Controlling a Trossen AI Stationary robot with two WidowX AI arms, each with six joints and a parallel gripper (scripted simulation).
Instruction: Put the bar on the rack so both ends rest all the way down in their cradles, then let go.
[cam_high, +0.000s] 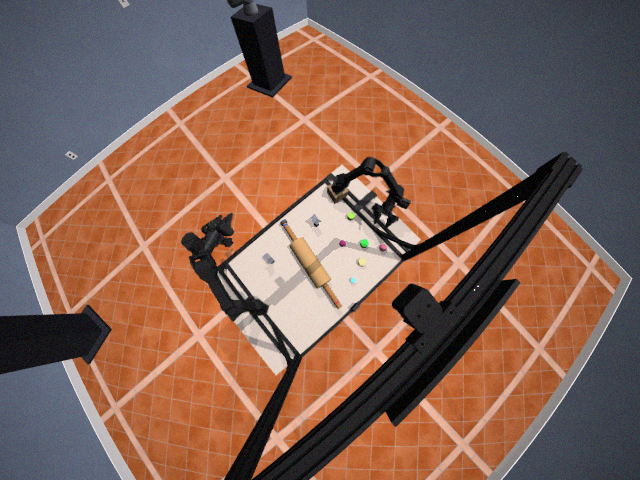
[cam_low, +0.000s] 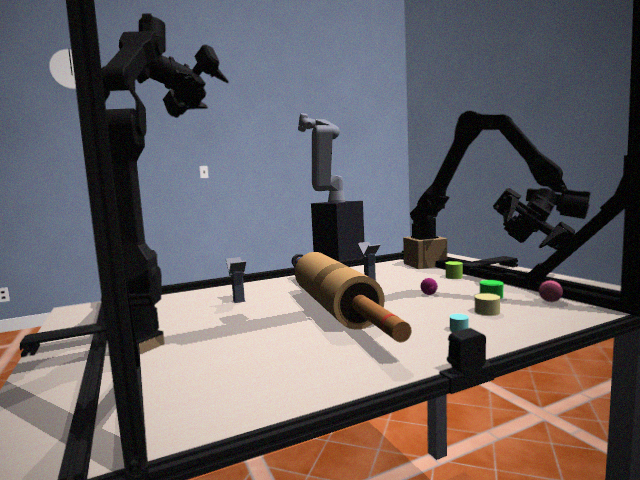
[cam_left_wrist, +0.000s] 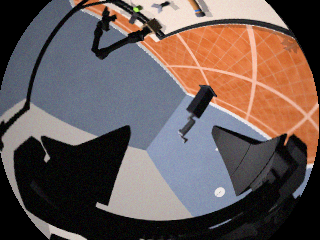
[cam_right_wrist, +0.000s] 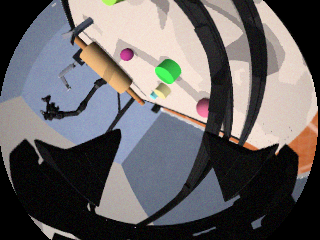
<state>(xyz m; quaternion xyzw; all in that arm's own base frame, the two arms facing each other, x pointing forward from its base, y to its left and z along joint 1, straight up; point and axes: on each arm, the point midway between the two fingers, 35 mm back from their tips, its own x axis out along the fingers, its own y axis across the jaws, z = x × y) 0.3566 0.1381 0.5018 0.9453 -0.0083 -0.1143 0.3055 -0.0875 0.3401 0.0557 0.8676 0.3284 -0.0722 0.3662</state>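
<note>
Right now my right hand is 20 cm to the right of the magenta ball, 14 cm short of it and 12 cm above it. The rest, counted from my right hand: cyan cylinder 37 cm to the left, 13 cm below, 3 cm behind; bar 41 cm to the left, 26 cm ahead, 9 cm below; green cylinder 13 cm to the left, 13 cm below, 2 cm ahead.
</note>
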